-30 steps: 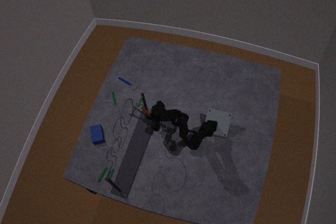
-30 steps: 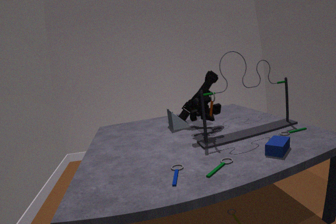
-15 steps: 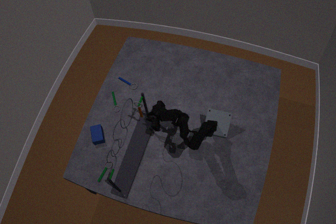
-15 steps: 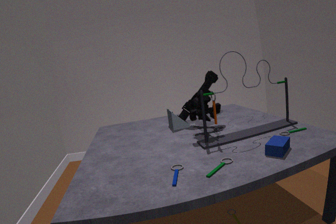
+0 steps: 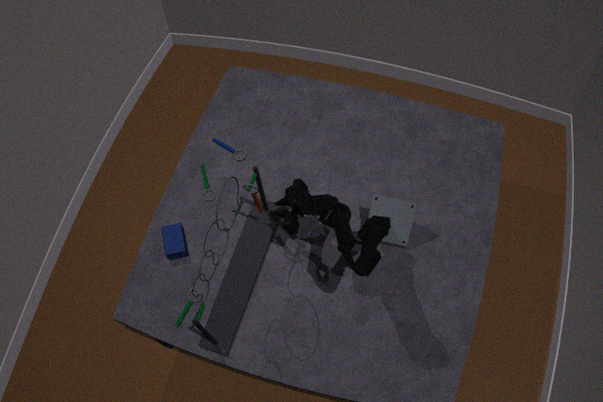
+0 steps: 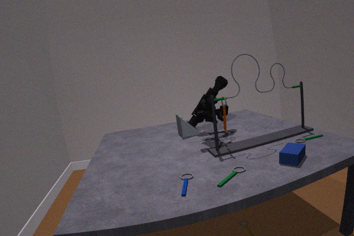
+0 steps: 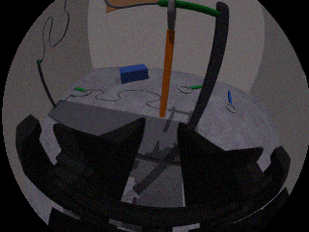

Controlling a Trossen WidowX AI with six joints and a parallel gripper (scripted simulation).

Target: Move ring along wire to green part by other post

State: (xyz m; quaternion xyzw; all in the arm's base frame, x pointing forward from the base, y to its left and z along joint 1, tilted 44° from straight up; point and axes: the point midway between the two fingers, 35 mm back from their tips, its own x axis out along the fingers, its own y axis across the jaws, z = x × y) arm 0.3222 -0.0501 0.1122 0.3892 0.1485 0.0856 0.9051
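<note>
Now: gripper tip 60 mm short of the ring with orange handle and 70 mm below it. From my gripper tip the other things lie so: blue-handled ring 270 mm ahead, 290 mm to the right, 130 mm below.
</note>
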